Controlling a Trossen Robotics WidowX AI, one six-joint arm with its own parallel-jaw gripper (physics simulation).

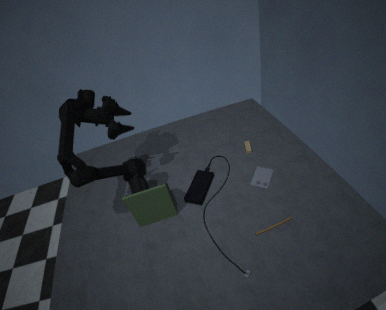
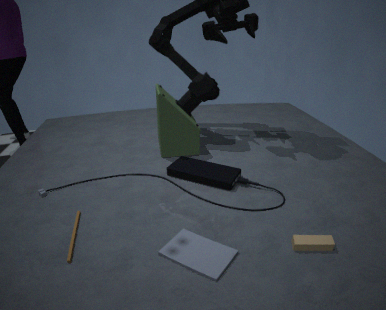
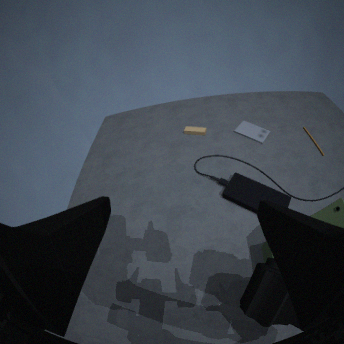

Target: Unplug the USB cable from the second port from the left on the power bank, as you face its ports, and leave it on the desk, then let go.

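Where they show: gripper, fingertip midpoint: point(image 1: 132, 120) point(image 2: 241, 39) point(image 3: 186, 207); arm's base, link origin: point(image 1: 140, 192) point(image 2: 182, 108).
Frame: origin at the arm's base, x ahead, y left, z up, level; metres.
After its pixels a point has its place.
Note:
The black power bank point(image 1: 199, 187) @[x 0.243, y 0.026, z -0.094 m] point(image 2: 204, 172) @[x 0.267, y 0.039, z -0.093 m] point(image 3: 255, 192) @[x 0.252, y 0.046, z -0.093 m] lies flat on the grey desk point(image 1: 100, 260) @[x -0.217, y -0.204, z -0.116 m] point(image 2: 125, 280) @[x 0.589, y -0.128, z -0.115 m] point(image 3: 150, 165) @[x 0.388, y 0.369, z -0.116 m]. The dark plug point(image 1: 208, 168) @[x 0.311, y 0.135, z -0.101 m] point(image 2: 244, 180) @[x 0.306, y 0.135, z -0.101 m] point(image 3: 222, 181) @[x 0.299, y 0.134, z -0.101 m] of the USB cable is at one short end of the power bank and looks seated. Which port it sits in is too small and dark to tell. The thin cable loops back past the power bank to a pale connector point(image 1: 247, 273) @[x 0.317, y -0.389, z -0.107 m] point(image 2: 42, 192) @[x 0.323, y -0.385, z -0.105 m] on the desk. My gripper point(image 1: 132, 120) @[x 0.047, y 0.177, z 0.231 m] point(image 2: 240, 40) @[x 0.047, y 0.177, z 0.231 m] point(image 3: 186, 207) @[x 0.047, y 0.177, z 0.231 m] is open and empty, high above the desk and well away from the plug.
The green mount point(image 1: 150, 205) @[x 0.040, y -0.081, z -0.002 m] point(image 2: 177, 130) @[x 0.119, y -0.022, z -0.033 m] under the arm stands near the power bank. A tan block point(image 1: 248, 147) @[x 0.545, y 0.205, z -0.099 m] point(image 2: 313, 243) @[x 0.556, y 0.212, z -0.099 m] point(image 3: 195, 130) @[x 0.535, y 0.215, z -0.099 m], a pale plate point(image 1: 262, 177) @[x 0.530, y -0.005, z -0.110 m] point(image 2: 199, 253) @[x 0.535, y 0.000, z -0.109 m] point(image 3: 252, 131) @[x 0.523, y -0.001, z -0.109 m] and an orange stick point(image 1: 274, 226) @[x 0.474, y -0.251, z -0.111 m] point(image 2: 74, 236) @[x 0.482, y -0.246, z -0.111 m] point(image 3: 313, 141) @[x 0.465, y -0.247, z -0.112 m] lie beyond the cable. A person point(image 2: 11, 30) stands behind the desk.

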